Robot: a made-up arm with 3 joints. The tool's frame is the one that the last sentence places.
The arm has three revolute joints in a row. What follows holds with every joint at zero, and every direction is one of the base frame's. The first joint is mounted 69 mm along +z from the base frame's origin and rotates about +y. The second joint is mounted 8 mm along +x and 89 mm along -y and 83 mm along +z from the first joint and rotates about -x. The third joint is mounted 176 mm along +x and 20 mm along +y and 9 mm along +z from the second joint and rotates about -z. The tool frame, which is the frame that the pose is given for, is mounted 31 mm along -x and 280 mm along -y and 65 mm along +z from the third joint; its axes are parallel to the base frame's.
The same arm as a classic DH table. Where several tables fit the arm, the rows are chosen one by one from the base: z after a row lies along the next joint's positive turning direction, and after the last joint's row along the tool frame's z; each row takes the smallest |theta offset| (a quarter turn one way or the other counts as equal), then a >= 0, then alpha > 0; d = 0 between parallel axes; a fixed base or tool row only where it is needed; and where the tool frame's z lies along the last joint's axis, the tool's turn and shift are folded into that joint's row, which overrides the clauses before.
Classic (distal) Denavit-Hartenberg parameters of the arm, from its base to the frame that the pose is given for. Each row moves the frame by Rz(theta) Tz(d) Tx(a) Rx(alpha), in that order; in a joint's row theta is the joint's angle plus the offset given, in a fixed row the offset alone. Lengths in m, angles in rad.
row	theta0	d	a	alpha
base (fixed)	0.0000	0.0690	0.0000	-1.5708
joint 1	-1.5708	-0.0890	0.0830	1.5708
joint 2	1.5708	-0.1840	0.0200	-1.5708
joint 3	0.1103	0.0000	-0.2817	3.1416
tool (fixed)	-1.4605	0.0740	0.0000	0.0000

